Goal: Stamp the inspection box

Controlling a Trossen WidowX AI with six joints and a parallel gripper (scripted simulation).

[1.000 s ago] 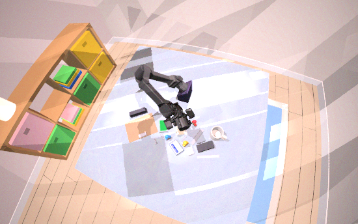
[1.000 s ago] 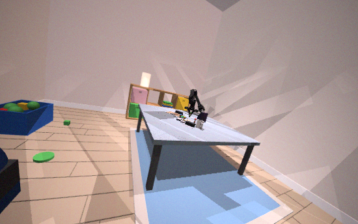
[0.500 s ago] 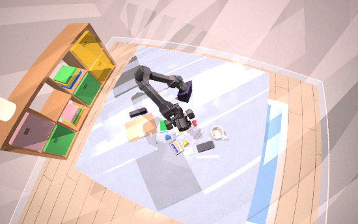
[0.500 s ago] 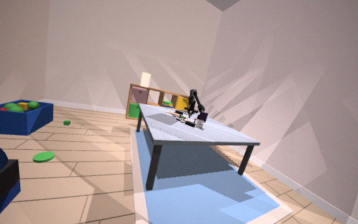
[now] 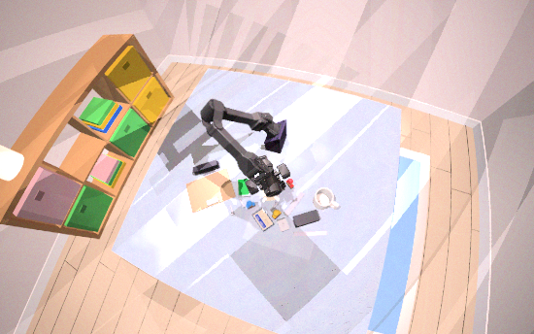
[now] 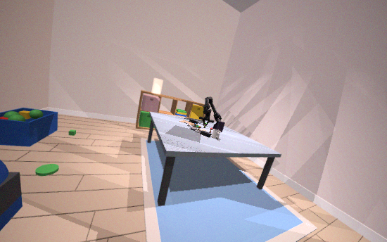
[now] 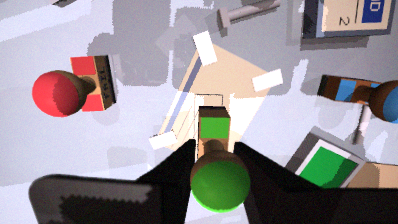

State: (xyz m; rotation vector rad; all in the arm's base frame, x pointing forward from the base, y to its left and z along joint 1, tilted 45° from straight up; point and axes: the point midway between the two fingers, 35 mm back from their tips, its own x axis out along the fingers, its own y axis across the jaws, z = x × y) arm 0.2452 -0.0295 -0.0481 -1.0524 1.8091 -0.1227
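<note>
Now: the white lined card 6 cm below my gripper tip and 1 cm ahead of it. Round my gripper tip: red stamp 9 cm to the left, 4 cm below, 3 cm behind; blue stamp 10 cm ahead, 7 cm to the right, 4 cm below; yellow stamp 12 cm ahead, 5 cm to the left, 3 cm below.
</note>
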